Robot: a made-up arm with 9 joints. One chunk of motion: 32 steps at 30 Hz.
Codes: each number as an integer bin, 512 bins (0 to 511) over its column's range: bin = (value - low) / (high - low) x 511, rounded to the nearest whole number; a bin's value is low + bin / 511 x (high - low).
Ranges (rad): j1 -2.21..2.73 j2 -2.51..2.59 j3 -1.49..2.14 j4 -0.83..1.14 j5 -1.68..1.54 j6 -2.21..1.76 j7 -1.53..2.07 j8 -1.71..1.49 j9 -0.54..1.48
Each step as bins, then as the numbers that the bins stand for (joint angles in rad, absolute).
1 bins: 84 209 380 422 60 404 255 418 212
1 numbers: -1.3979 -0.4241 1.2094 0.7969 -1.3019 0.9287 0.2665 0.9076 0.2980
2 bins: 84 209 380 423 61 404 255 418 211
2 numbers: -1.3979 -0.4241 1.2094 0.8007 -1.2956 0.9287 0.2665 0.9076 0.2941
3 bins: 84 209 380 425 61 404 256 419 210
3 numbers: -1.3979 -0.4241 1.2094 0.8085 -1.2956 0.9287 0.2735 0.9139 0.2901
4 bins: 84 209 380 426 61 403 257 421 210
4 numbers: -1.3979 -0.4241 1.2094 0.8123 -1.2956 0.9209 0.2806 0.9264 0.2901
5 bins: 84 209 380 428 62 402 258 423 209
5 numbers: -1.3979 -0.4241 1.2094 0.8200 -1.2893 0.9132 0.2876 0.9389 0.2862
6 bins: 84 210 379 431 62 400 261 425 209
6 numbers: -1.3979 -0.4141 1.2023 0.8316 -1.2893 0.8976 0.3087 0.9514 0.2862
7 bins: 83 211 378 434 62 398 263 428 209
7 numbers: -1.4076 -0.4041 1.1952 0.8432 -1.2893 0.8821 0.3228 0.9702 0.2862
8 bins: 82 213 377 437 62 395 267 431 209
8 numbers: -1.4173 -0.3842 1.1881 0.8547 -1.2893 0.8588 0.3510 0.9890 0.2862
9 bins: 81 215 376 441 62 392 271 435 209
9 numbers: -1.4269 -0.3642 1.1810 0.8701 -1.2893 0.8355 0.3792 1.0141 0.2862
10 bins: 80 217 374 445 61 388 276 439 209
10 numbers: -1.4366 -0.3442 1.1668 0.8856 -1.2956 0.8044 0.4144 1.0391 0.2862
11 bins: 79 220 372 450 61 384 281 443 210
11 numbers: -1.4463 -0.3143 1.1526 0.9048 -1.2956 0.7733 0.4496 1.0642 0.2901
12 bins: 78 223 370 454 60 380 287 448 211
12 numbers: -1.4559 -0.2844 1.1384 0.9203 -1.3019 0.7423 0.4919 1.0955 0.2941
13 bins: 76 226 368 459 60 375 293 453 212
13 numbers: -1.4753 -0.2544 1.1242 0.9395 -1.3019 0.7034 0.5342 1.1268 0.2980
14 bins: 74 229 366 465 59 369 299 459 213
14 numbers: -1.4946 -0.2245 1.1100 0.9627 -1.3082 0.6568 0.5765 1.1644 0.3020
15 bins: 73 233 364 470 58 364 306 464 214
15 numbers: -1.5043 -0.1846 1.0958 0.9819 -1.3145 0.6179 0.6258 1.1957 0.3059
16 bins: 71 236 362 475 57 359 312 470 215
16 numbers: -1.5236 -0.1546 1.0815 1.0012 -1.3208 0.5791 0.6680 1.2332 0.3099
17 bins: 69 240 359 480 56 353 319 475 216
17 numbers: -1.5430 -0.1147 1.0602 1.0205 -1.3271 0.5325 0.7174 1.2646 0.3139
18 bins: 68 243 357 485 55 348 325 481 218
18 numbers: -1.5526 -0.0848 1.0460 1.0398 -1.3334 0.4936 0.7596 1.3021 0.3218
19 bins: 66 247 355 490 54 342 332 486 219
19 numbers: -1.5720 -0.0448 1.0318 1.0590 -1.3397 0.4470 0.8089 1.3334 0.3257
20 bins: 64 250 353 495 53 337 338 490 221
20 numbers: -1.5913 -0.0149 1.0176 1.0783 -1.3460 0.4082 0.8512 1.3585 0.3336
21 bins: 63 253 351 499 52 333 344 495 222
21 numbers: -1.6010 0.0150 1.0034 1.0937 -1.3523 0.3771 0.8935 1.3898 0.3376
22 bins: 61 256 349 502 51 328 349 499 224
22 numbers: -1.6203 0.0450 0.9892 1.1053 -1.3586 0.3383 0.9287 1.4149 0.3455
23 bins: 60 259 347 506 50 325 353 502 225
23 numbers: -1.6300 0.0749 0.9750 1.1207 -1.3649 0.3150 0.9569 1.4336 0.3494
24 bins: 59 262 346 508 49 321 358 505 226
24 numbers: -1.6396 0.1049 0.9679 1.1284 -1.3712 0.2839 0.9921 1.4524 0.3534
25 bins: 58 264 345 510 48 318 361 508 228
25 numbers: -1.6493 0.1248 0.9608 1.1361 -1.3775 0.2606 1.0132 1.4712 0.3613
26 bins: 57 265 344 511 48 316 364 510 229
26 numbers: -1.6590 0.1348 0.9537 1.1400 -1.3775 0.2450 1.0344 1.4837 0.3652
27 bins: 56 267 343 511 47 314 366 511 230
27 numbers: -1.6686 0.1548 0.9466 1.1400 -1.3838 0.2295 1.0485 1.4900 0.3692
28 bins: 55 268 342 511 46 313 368 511 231
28 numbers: -1.6783 0.1648 0.9395 1.1400 -1.3901 0.2217 1.0626 1.4900 0.3732
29 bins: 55 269 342 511 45 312 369 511 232
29 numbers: -1.6783 0.1747 0.9395 1.1400 -1.3964 0.2140 1.0696 1.4900 0.3771
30 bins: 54 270 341 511 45 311 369 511 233
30 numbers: -1.6880 0.1847 0.9324 1.1400 -1.3964 0.2062 1.0696 1.4900 0.3811
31 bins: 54 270 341 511 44 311 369 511 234
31 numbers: -1.6880 0.1847 0.9324 1.1400 -1.4027 0.2062 1.0696 1.4900 0.3850
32 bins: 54 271 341 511 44 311 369 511 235
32 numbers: -1.6880 0.1947 0.9324 1.1400 -1.4027 0.2062 1.0696 1.4900 0.3890
